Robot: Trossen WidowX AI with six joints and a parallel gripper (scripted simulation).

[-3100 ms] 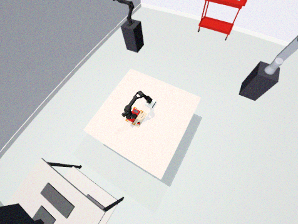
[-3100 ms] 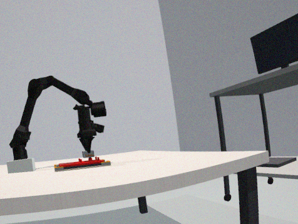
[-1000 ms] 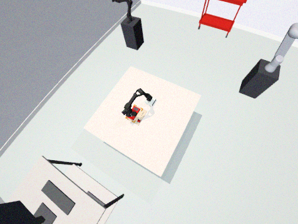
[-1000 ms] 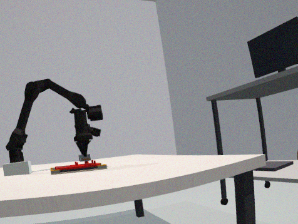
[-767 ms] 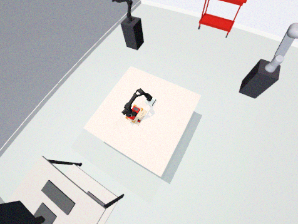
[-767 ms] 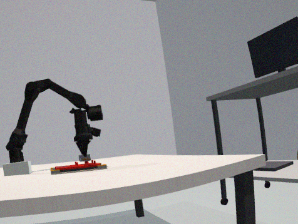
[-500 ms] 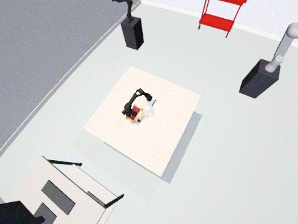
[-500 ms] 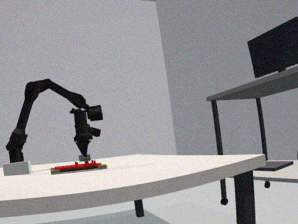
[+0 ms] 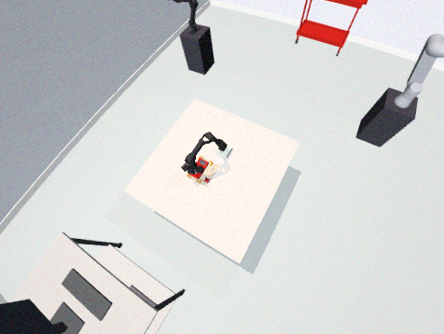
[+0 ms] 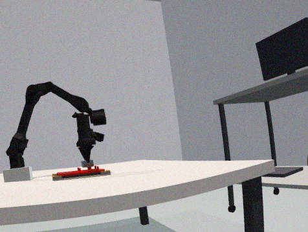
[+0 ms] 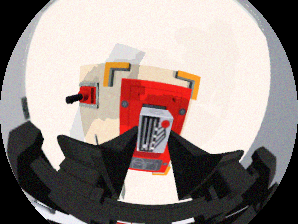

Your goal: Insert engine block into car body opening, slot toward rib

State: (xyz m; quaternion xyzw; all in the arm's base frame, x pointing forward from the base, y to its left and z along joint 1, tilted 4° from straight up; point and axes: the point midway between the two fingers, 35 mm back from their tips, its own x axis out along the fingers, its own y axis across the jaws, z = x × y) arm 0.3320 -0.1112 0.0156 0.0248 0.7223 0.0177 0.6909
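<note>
Now: gripper tip 10 mm above the grey engine block.
</note>
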